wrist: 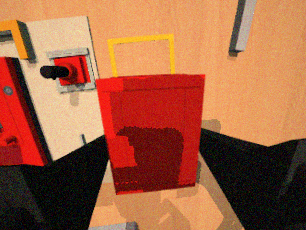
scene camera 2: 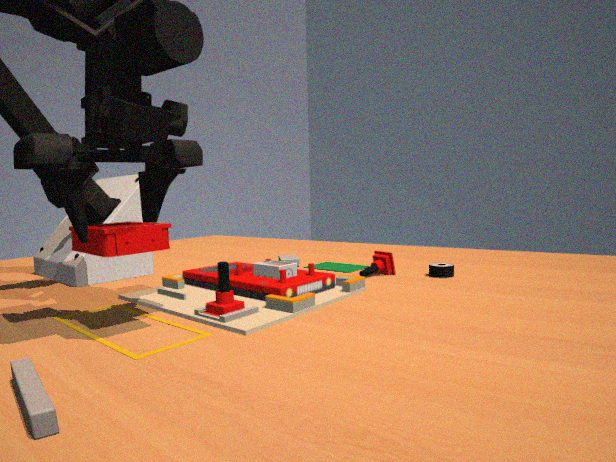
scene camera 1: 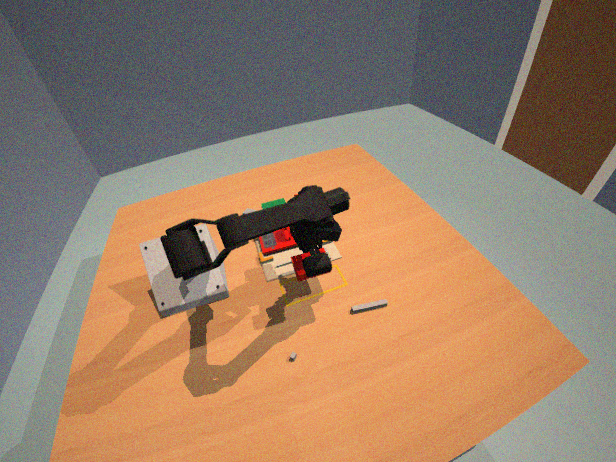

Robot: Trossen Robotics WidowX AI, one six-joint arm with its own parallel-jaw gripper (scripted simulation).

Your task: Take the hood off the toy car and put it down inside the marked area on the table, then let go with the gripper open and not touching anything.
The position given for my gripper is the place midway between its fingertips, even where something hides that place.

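Note:
In scene camera 2 I see my gripper (scene camera 2: 118, 238), and it holds a hood (scene camera 2: 115, 239). A red toy car (scene camera 2: 241, 280) is in view there too, and so is a cream baseplate (scene camera 2: 173, 297). The wrist view shows me the hood (wrist: 152, 124) again, along with my gripper (wrist: 152, 135). In scene camera 1 I find the red toy car (scene camera 1: 281, 240) and my gripper (scene camera 1: 310, 264).

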